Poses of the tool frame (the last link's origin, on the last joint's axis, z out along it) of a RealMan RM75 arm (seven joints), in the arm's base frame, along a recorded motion.
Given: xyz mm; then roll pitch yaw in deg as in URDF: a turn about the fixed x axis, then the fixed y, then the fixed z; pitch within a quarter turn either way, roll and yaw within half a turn.
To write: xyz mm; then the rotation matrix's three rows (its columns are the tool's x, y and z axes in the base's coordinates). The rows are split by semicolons. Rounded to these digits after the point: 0 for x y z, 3 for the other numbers.
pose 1, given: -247 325 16 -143.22 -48.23 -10.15
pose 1, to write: -247 325 16; 0.656 0.298 0.694; -0.117 -0.867 0.484; 0.746 -0.399 -0.534
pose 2, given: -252 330 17 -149.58 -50.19 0.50
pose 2, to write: -252 330 17; 0.640 0.396 0.658; 0.006 -0.859 0.512; 0.768 -0.324 -0.552
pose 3, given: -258 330 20 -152.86 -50.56 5.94
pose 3, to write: -258 330 20; 0.632 0.442 0.636; 0.066 -0.849 0.525; 0.772 -0.290 -0.565
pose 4, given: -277 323 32 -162.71 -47.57 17.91
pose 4, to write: -277 323 32; 0.642 0.502 0.579; 0.207 -0.841 0.500; 0.738 -0.201 -0.644
